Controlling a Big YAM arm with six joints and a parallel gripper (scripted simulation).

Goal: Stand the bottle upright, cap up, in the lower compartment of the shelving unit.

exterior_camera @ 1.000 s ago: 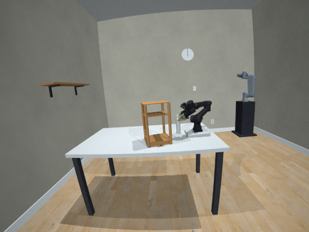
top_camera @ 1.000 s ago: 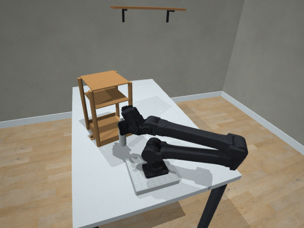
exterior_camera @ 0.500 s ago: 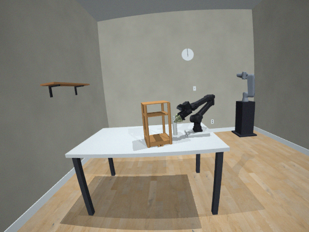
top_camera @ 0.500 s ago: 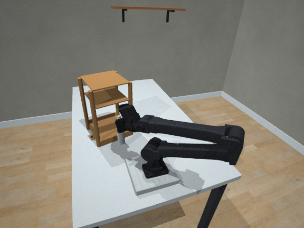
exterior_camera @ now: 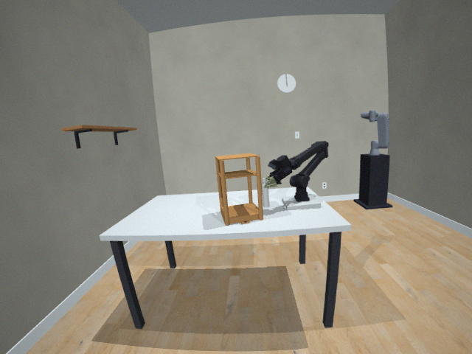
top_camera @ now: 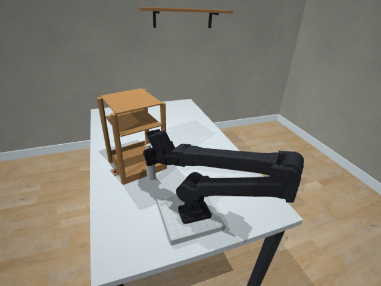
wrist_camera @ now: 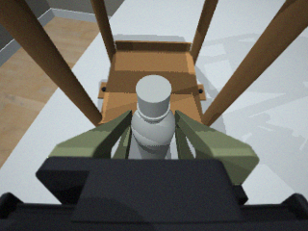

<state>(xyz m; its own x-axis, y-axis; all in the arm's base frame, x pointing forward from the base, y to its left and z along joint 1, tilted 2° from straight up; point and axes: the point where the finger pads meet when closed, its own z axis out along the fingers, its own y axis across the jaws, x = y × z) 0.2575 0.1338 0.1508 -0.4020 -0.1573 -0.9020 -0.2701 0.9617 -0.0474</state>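
Now: the shelving unit 160 mm ahead of my hand, 50 mm to the left of it and 10 mm above it. Also, from my hand: bottle 20 mm below.
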